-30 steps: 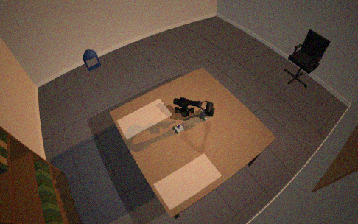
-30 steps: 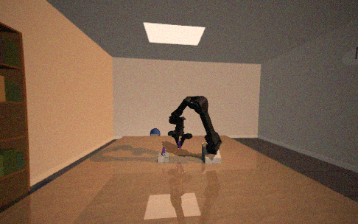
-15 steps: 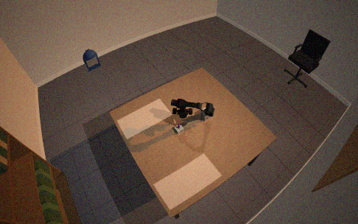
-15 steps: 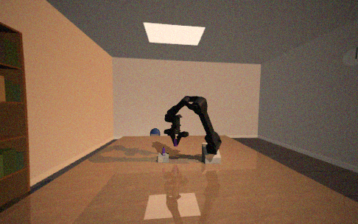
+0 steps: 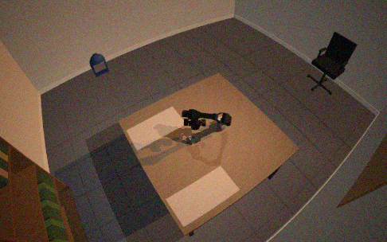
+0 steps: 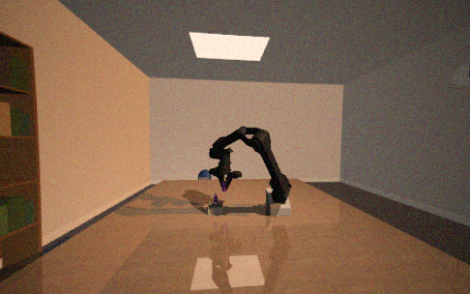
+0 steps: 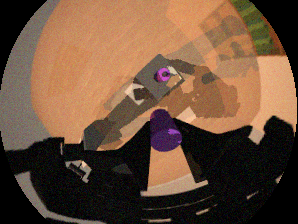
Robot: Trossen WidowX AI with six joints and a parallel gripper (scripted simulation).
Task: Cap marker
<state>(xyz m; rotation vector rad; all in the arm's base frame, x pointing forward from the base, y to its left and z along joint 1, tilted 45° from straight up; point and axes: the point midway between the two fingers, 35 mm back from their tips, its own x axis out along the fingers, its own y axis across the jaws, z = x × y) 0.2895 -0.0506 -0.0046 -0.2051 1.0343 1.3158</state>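
Right now the purple marker is 4 cm ahead of my gripper tip, 5 cm to the left of it and 4 cm below it. Also, from my gripper tip: purple cap 1 cm above; then holder block 4 cm ahead, 5 cm to the left, 9 cm below.
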